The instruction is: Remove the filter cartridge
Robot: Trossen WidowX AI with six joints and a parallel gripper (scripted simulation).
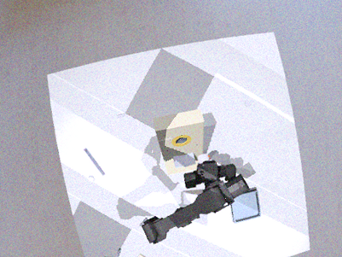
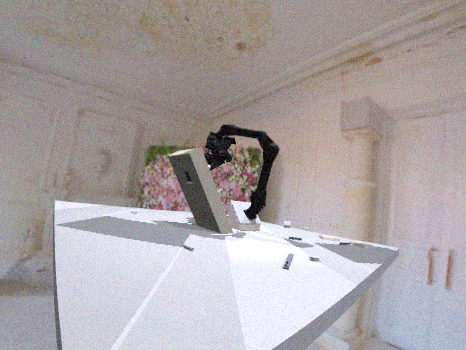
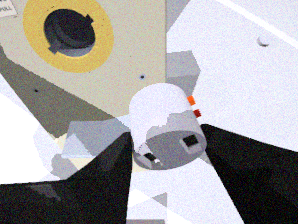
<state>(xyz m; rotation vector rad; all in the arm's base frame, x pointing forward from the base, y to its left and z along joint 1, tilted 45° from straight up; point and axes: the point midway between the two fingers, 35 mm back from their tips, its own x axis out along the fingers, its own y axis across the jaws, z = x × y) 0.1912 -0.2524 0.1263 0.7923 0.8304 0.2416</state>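
The blue-grey square tray is 340 mm behind my gripper tip, 260 mm below it and 180 mm to the right of it. From my gripper tip the other things lie so: round filter cartridge (right at my gripper tip); then cream service panel (110 mm below, 70 mm to the left, 70 mm ahead).
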